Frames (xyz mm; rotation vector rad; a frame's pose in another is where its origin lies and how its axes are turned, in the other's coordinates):
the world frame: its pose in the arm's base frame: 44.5 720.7 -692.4 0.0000 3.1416 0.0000
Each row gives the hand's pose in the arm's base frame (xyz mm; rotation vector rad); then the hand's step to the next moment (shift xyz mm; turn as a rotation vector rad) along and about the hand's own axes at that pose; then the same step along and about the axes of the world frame.
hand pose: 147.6 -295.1 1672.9 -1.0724 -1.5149 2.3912
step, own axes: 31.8 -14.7 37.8 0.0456 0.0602 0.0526
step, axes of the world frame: 50.8 -6.9 -5.7 0.0504 -0.0488 0.0595
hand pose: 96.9 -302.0 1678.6 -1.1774 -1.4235 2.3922
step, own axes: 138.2 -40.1 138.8 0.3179 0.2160 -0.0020
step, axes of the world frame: 199.4 -11.1 10.1 0.1595 0.0286 0.3485
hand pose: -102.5 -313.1 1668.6 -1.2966 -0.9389 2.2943
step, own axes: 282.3 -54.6 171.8 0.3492 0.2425 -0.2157
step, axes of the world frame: 295.6 137.8 76.1 -0.0066 0.1083 0.4642
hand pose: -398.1 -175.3 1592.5 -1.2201 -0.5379 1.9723
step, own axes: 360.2 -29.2 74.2 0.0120 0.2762 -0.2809
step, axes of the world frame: 152.8 298.5 153.8 -0.1435 -0.1751 0.3226
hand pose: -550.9 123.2 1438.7 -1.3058 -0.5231 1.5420
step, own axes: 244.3 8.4 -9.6 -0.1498 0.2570 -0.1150
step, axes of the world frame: -27.5 208.2 125.4 0.0141 -0.2649 0.1771
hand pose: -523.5 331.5 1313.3 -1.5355 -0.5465 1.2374
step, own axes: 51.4 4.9 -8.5 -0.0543 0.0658 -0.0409
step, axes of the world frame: -25.1 37.2 26.9 -0.0009 -0.0860 0.0394
